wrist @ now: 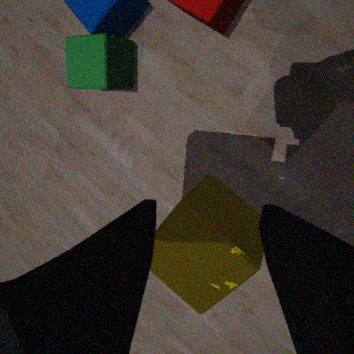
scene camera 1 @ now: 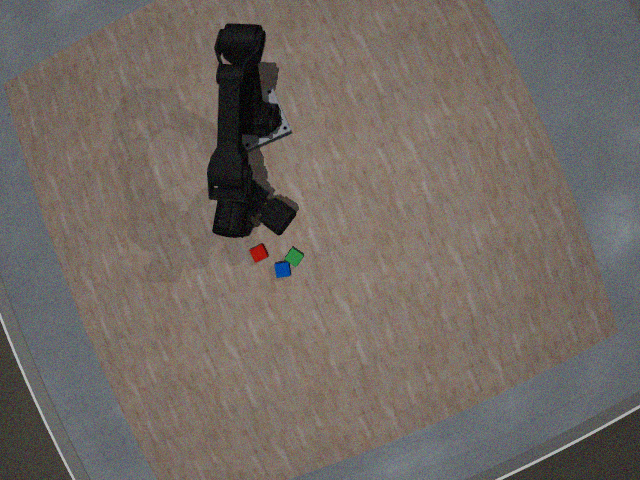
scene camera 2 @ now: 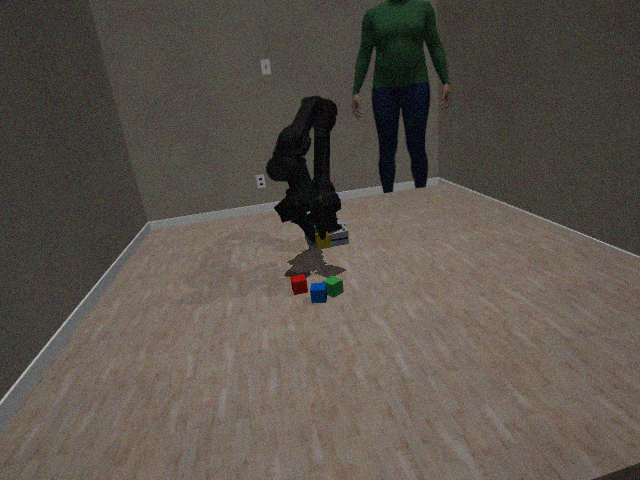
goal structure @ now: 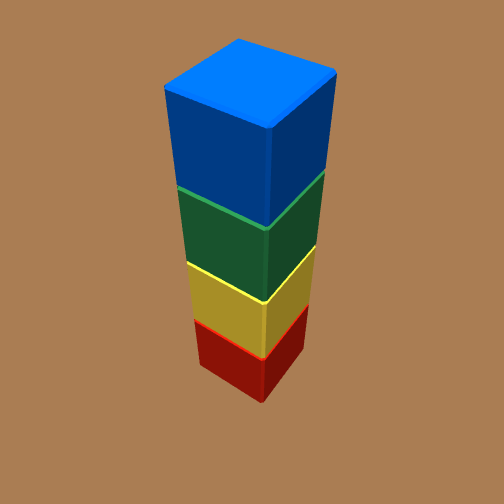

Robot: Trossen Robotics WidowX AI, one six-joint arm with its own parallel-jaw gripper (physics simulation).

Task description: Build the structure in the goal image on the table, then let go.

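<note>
My gripper (scene camera 2: 321, 238) (wrist: 208, 213) is shut on a yellow cube (scene camera 2: 323, 240) (wrist: 207, 250) and holds it above the table. In the wrist view the cube sits turned, with its corners toward the two fingers. The arm hides it in scene camera 1. A red cube (scene camera 1: 258, 253) (scene camera 2: 298, 284) (wrist: 207, 11), a blue cube (scene camera 1: 282, 269) (scene camera 2: 318, 292) (wrist: 102, 12) and a green cube (scene camera 1: 294, 256) (scene camera 2: 333, 286) (wrist: 86, 62) rest on the table in front of the gripper. The blue and green cubes are very close at a corner. The red cube stands apart from both.
The arm's grey base plate (scene camera 1: 286, 128) (scene camera 2: 339, 237) is behind the gripper. The arm's dark shadow falls on the wood-look surface (scene camera 1: 413, 232) (scene camera 2: 361, 387) behind the cubes. A person in a green top (scene camera 2: 400, 46) stands at the back by the wall.
</note>
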